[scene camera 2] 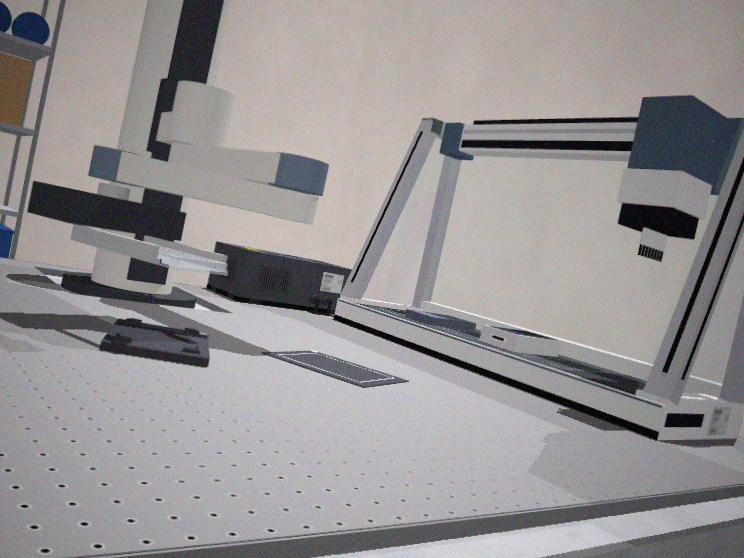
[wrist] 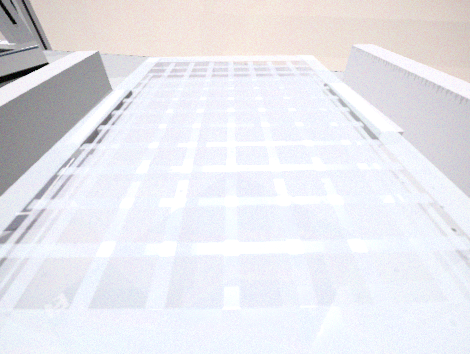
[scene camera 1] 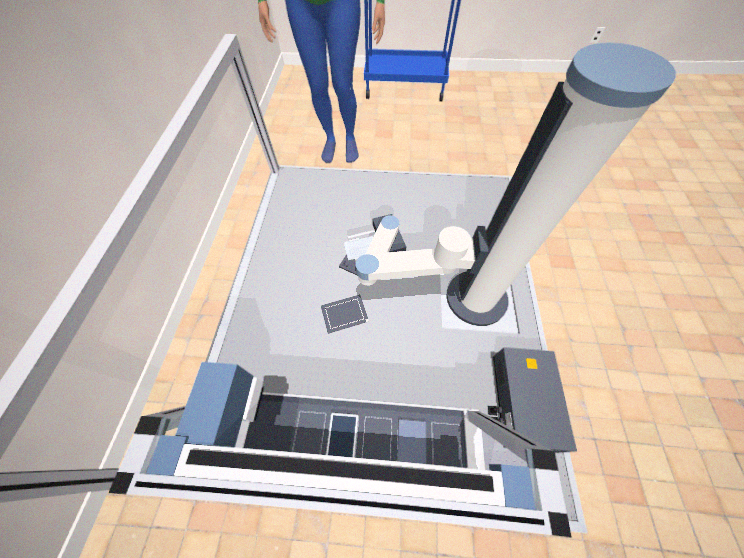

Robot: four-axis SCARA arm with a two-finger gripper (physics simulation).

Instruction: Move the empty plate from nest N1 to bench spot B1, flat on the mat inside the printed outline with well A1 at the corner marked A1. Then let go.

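Places are measured from the arm's base along level axes (x right, y ahead, z up), in centimetres.
Pixels of known places: gripper, fingertip midpoint: (scene camera 2: 191, 258) (wrist: 228, 72) (scene camera 1: 351, 249); arm's base, link origin: (scene camera 2: 129, 296) (scene camera 1: 476, 298).
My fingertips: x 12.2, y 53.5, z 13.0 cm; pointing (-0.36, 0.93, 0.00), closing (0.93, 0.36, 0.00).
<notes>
Ahead of a thing's pixels: the offset from my fingertips to its top centre.
The clear, pale plate {dx +1.4, dy -3.8, dz +0.2 cm} (scene camera 1: 357, 248) (scene camera 2: 193, 262) (wrist: 230, 165) is held level, high above the bench. My gripper (scene camera 1: 359, 246) (scene camera 2: 193, 259) (wrist: 228, 72) is shut on it, one pale finger along each long side. In scene camera 1 the arm partly hides the plate. The dark nest N1 {dx +0.4, dy -3.7, dz -9.9 cm} (scene camera 1: 346, 263) (scene camera 2: 156, 343) is bare and lower than the plate. The dark mat of B1 {dx -23.8, dy +1.0, dz -11.5 cm} (scene camera 1: 344, 314) (scene camera 2: 339, 367), with its white printed outline, lies flat on the bench, apart from the plate. Which plate corner is A1 cannot be told.
The arm's column (scene camera 1: 552, 180) stands at the right in scene camera 1. A dark grey box (scene camera 1: 534, 396) (scene camera 2: 276, 276) stands on the bench. A gantry machine (scene camera 1: 336, 462) (scene camera 2: 540, 372) with a blue head (scene camera 1: 213, 402) (scene camera 2: 682, 138) lies beyond the mat. A person (scene camera 1: 327, 60) stands beyond the bench.
</notes>
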